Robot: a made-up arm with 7 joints. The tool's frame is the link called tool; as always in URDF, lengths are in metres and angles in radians. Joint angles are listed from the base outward. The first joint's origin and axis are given. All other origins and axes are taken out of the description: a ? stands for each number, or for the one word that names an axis. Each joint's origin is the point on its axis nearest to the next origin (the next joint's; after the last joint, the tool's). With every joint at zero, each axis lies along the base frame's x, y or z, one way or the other. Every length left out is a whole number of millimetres.
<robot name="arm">
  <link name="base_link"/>
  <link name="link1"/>
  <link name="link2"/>
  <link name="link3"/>
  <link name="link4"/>
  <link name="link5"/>
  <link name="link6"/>
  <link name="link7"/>
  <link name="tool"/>
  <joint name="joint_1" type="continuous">
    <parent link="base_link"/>
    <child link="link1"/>
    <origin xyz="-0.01 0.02 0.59"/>
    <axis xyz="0 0 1"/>
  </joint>
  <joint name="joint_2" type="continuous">
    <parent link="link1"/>
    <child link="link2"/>
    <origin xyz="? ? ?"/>
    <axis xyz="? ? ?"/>
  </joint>
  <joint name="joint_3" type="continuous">
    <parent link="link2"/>
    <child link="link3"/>
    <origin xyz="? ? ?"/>
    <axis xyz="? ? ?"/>
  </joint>
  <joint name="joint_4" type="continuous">
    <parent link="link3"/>
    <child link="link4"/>
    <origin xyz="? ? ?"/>
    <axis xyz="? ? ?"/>
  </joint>
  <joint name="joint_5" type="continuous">
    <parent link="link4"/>
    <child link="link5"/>
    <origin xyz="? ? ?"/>
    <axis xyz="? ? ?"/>
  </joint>
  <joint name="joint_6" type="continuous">
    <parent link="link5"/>
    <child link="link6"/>
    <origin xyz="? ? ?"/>
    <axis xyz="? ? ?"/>
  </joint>
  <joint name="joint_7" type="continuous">
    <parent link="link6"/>
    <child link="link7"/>
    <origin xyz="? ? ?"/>
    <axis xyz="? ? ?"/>
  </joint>
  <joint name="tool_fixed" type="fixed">
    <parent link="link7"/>
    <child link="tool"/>
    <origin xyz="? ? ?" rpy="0 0 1.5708"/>
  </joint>
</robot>
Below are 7 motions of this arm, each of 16 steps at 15 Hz.
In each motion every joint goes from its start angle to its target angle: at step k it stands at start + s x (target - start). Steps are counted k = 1, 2, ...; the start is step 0. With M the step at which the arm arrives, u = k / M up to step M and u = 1 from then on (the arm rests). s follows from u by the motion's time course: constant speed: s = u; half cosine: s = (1 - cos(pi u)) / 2; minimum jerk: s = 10 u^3 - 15 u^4 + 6 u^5.
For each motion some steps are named. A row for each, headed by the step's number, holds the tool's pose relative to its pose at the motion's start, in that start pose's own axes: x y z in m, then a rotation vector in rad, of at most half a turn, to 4 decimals.
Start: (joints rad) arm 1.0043 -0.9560 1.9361 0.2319 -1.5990 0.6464 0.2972
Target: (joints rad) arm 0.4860 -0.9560 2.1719 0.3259 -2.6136 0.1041 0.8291
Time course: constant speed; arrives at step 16
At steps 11, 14, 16:
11: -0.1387 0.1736 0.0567 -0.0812 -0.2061 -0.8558
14: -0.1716 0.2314 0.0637 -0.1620 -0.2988 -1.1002
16: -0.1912 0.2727 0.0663 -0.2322 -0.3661 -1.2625

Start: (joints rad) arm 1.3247 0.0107 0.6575 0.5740 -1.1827 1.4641 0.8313
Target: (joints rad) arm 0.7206 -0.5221 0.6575 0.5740 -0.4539 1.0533 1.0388
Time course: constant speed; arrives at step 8
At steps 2, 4, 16:
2: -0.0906 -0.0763 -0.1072 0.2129 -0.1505 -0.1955
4: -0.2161 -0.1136 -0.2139 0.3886 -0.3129 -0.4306
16: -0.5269 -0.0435 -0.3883 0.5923 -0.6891 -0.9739

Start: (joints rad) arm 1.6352 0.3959 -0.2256 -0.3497 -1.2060 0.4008 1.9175
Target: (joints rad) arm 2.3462 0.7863 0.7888 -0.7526 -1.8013 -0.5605 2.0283
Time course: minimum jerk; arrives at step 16
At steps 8, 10, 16:
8: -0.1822 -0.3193 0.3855 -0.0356 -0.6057 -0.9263
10: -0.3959 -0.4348 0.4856 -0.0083 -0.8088 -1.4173
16: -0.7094 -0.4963 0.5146 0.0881 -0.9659 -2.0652

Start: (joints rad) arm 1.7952 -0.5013 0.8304 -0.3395 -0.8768 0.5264 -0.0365
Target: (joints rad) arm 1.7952 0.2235 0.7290 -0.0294 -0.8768 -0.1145 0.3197
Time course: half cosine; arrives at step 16
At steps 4, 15, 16:
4: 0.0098 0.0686 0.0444 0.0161 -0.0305 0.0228
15: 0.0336 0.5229 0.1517 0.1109 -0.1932 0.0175
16: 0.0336 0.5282 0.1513 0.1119 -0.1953 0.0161

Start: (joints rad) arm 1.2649 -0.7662 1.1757 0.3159 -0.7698 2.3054 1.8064
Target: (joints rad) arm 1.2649 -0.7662 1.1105 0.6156 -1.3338 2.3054 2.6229
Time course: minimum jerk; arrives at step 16
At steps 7, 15, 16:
7: -0.0366 -0.0066 -0.0441 0.1746 -0.1898 -0.1597
15: -0.1017 0.0080 -0.1216 0.3754 -0.4972 -0.5035
16: -0.1020 0.0081 -0.1219 0.3759 -0.4983 -0.5050

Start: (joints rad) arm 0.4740 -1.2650 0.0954 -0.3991 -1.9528 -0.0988 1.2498
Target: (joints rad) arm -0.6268 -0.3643 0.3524 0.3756 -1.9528 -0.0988 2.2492
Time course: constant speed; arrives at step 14
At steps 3, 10, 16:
3: 0.0043 -0.2083 0.0769 -0.0568 -0.2074 -0.1943
10: -0.1796 -0.5112 0.3143 -0.3771 -0.7159 -0.4997
16: -0.3201 -0.5257 0.4422 -0.6672 -0.9806 -0.5465

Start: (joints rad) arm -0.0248 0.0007 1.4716 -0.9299 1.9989 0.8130 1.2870
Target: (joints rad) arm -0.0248 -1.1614 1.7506 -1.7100 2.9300 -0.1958 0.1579
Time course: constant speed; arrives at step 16
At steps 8, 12, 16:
8: 0.2597 0.1774 -0.3537 0.4618 0.9953 -0.2211
12: 0.2459 0.2342 -0.5747 0.7155 1.5060 -0.4710
16: 0.1398 0.2600 -0.7534 1.0336 1.8927 -0.8478

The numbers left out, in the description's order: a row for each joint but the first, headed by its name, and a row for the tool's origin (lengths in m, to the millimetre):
joint_2: xyz 0.01 -0.1 0, axis 0 -1 0
joint_3: xyz -0.01 0 0.49, axis 0 0 1
joint_4: xyz 0.01 0.08 0, axis 0 1 0
joint_5: xyz -0.02 0 0.42, axis 0 0 1
joint_6: xyz -0.01 -0.09 0, axis 0 -1 0
joint_7: xyz 0 0 0.11, axis 1 0 0
tool: xyz 0 0.01 0.02

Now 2 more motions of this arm.
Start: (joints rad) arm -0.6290 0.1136 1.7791 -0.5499 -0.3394 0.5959 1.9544
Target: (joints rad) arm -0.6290 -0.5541 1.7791 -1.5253 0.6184 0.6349 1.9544
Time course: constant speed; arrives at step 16
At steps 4, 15, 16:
4: 0.0710 0.0941 0.1698 0.1010 -0.2299 0.2320
15: 0.0605 0.4490 0.4628 0.4853 -0.3427 0.9587
16: 0.0484 0.4814 0.4739 0.5230 -0.3116 1.0169

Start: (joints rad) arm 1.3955 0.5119 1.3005 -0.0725 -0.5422 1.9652 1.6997
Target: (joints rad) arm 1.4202 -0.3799 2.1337 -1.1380 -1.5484 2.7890 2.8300
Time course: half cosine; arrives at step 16
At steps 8, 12, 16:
8: -0.0018 0.2452 0.3639 -0.3136 0.0655 0.4904
12: 0.0333 0.5194 0.5096 -0.3886 0.3424 0.5052
16: 0.0610 0.6389 0.5300 -0.4260 0.4446 0.4029

